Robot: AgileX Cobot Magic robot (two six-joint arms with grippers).
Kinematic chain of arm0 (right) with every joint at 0, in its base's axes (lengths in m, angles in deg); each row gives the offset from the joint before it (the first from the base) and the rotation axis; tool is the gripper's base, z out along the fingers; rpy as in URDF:
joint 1: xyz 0 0 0.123 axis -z
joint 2: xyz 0 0 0 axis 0.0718 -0.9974 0
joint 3: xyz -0.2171 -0.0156 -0.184 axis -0.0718 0.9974 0
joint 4: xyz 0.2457 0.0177 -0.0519 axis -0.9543 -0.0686 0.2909
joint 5: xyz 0 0 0 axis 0.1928 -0.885 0.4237
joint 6: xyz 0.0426 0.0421 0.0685 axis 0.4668 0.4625 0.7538
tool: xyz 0 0 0 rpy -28.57 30.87 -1.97
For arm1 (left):
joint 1: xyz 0 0 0.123 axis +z
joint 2: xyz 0 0 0 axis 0.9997 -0.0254 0
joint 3: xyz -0.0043 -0.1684 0.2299 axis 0.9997 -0.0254 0
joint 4: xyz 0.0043 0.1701 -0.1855 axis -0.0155 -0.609 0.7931
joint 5: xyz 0 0 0 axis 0.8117 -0.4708 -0.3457
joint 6: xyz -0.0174 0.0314 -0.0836 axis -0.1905 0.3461 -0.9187
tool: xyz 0 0 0 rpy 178.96 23.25 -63.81
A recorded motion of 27 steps. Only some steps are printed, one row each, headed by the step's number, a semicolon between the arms.
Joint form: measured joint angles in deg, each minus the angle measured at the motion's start. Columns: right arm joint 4, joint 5, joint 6, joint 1, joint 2, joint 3; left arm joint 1, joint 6, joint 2, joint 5, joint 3, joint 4.
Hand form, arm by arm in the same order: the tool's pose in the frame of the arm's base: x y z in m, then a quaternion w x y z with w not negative. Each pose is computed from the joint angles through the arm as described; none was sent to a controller.
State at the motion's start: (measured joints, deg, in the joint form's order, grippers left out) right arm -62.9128 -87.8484 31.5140 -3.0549 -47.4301 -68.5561; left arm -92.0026 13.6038 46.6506 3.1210 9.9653 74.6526
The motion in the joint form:
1: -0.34 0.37 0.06 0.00 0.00 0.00; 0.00 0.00 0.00 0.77 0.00 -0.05
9: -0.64 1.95 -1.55 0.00 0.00 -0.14; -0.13 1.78 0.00 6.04 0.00 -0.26
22: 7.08 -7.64 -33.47 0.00 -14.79 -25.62; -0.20 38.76 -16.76 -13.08 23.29 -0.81
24: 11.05 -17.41 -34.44 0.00 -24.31 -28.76; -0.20 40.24 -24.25 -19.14 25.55 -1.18
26: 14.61 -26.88 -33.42 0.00 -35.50 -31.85; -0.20 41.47 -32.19 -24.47 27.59 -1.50
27: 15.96 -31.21 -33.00 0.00 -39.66 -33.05; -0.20 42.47 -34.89 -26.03 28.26 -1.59
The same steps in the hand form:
1: 0.0536 0.0187 0.1900 0.49561 0.34520 0.65628 0.45222; 0.0529 -0.0200 0.1846 0.42052 -0.44171 0.61624 -0.49830
9: 0.0540 0.0174 0.1929 0.51162 0.33843 0.65028 0.44816; 0.0548 -0.0150 0.1909 0.46260 -0.43312 0.59383 -0.49577
22: 0.0593 0.0234 0.3115 0.63648 0.06894 0.72132 0.26426; 0.0634 -0.0334 0.2857 0.51286 -0.15630 0.76739 -0.35165
24: 0.0824 0.0304 0.3025 0.53791 0.03476 0.81118 0.22679; 0.0785 -0.0391 0.2818 0.43979 -0.14342 0.81983 -0.33749
26: 0.1080 0.0356 0.2876 0.41083 0.02152 0.88976 0.19769; 0.0950 -0.0440 0.2754 0.36154 -0.13500 0.86357 -0.32451
27: 0.1157 0.0371 0.2806 0.35442 0.01628 0.91624 0.18608; 0.1008 -0.0455 0.2729 0.33733 -0.12827 0.87648 -0.31864

